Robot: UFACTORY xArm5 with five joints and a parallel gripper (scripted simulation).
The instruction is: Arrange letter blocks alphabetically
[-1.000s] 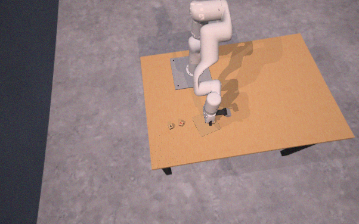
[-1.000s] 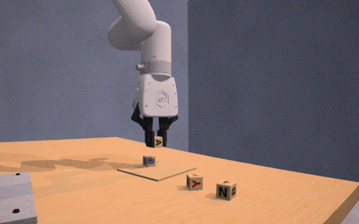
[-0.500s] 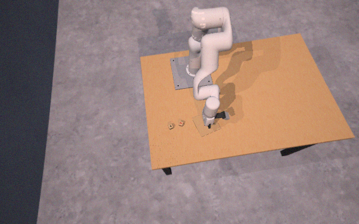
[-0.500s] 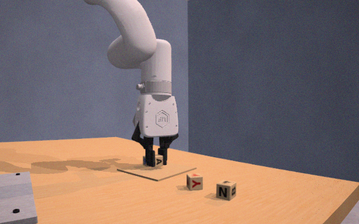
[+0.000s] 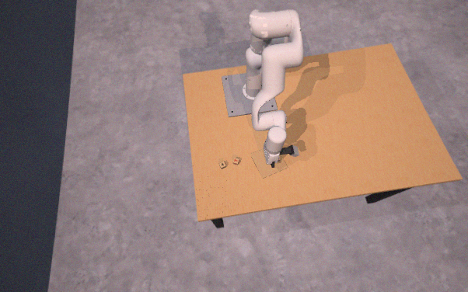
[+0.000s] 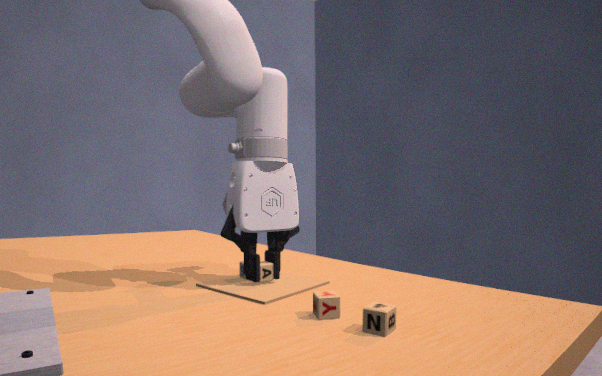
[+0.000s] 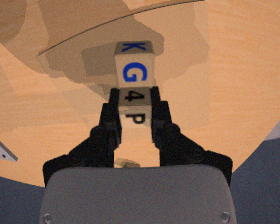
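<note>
My gripper is now 30 mm above the thin tan mat. Round my hand: blue-lettered block: 40 mm to the left, 10 mm below, 10 mm ahead; black-lettered block: 230 mm to the right, 40 mm behind, 20 mm below; red-lettered block: 160 mm to the right, 40 mm behind, 20 mm below.
</note>
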